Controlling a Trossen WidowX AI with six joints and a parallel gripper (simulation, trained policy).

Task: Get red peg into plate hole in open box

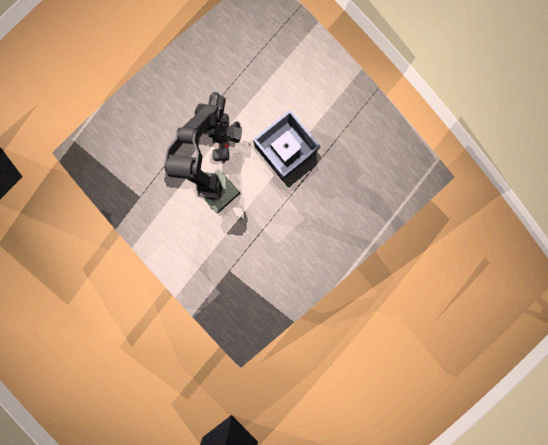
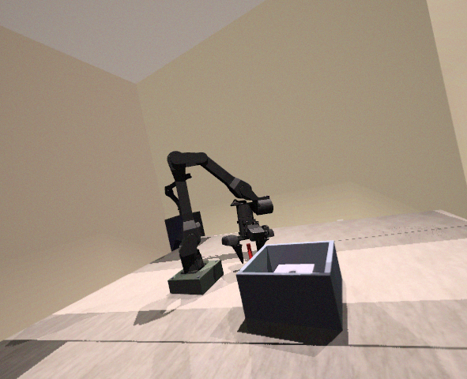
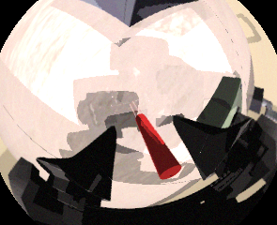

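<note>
Right now the red peg is 2 cm above my gripper tip. Also, from my gripper tip: grey-blue box: 18 cm ahead, 17 cm to the right, 1 cm above.
</note>
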